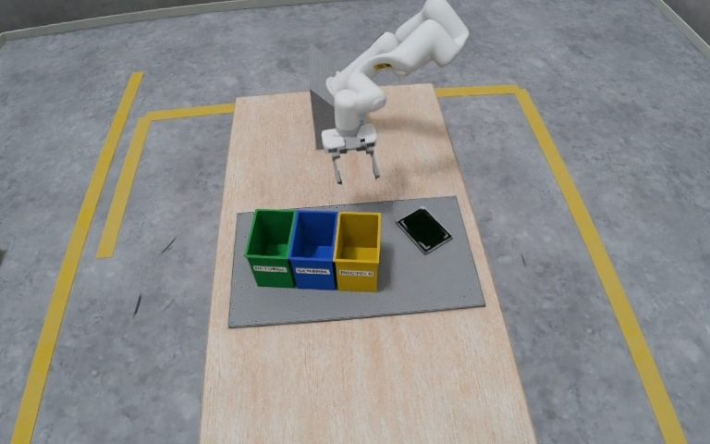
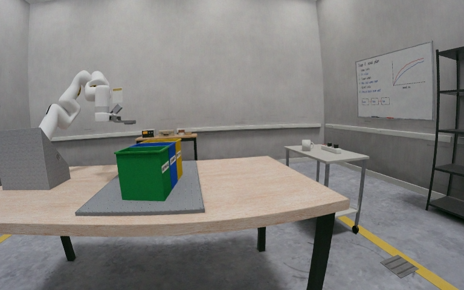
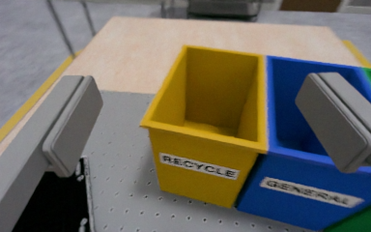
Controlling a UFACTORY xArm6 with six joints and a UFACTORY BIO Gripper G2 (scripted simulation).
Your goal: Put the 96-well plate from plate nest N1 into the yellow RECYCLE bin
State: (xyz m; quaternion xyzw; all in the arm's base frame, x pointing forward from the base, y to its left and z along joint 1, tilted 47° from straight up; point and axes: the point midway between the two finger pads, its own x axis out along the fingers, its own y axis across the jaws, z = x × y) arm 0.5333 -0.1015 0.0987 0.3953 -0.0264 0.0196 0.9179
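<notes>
The black 96-well plate lies 260 mm below my hand, 220 mm to the left of it and 40 mm ahead of it. Also, from my hand: blue bin 190 mm below, 150 mm to the right, 130 mm ahead; green bin 280 mm to the right, 190 mm below, 100 mm ahead; yellow recycle bin 190 mm below, 150 mm ahead, 20 mm to the right.
</notes>
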